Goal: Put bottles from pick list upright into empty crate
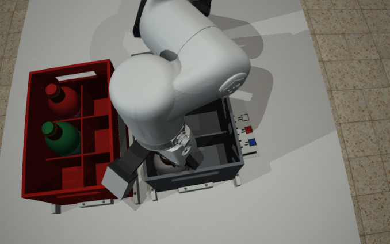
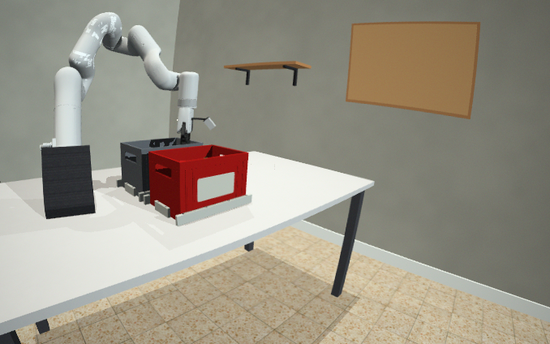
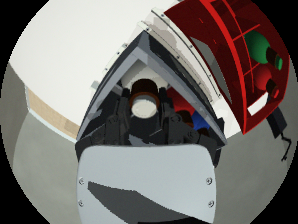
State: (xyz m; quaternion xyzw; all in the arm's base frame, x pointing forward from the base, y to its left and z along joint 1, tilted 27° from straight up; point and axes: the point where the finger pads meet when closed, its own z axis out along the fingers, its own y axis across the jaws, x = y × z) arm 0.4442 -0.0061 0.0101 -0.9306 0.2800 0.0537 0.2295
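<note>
My hand is 7 cm above the white-label bottle. Also, from my hand: grey crate: 9 cm behind, 2 cm to the left, 8 cm below; then pick list: 11 cm behind, 16 cm to the left, 16 cm below; then blue bottle: 17 cm behind, 4 cm to the right, 7 cm below.
</note>
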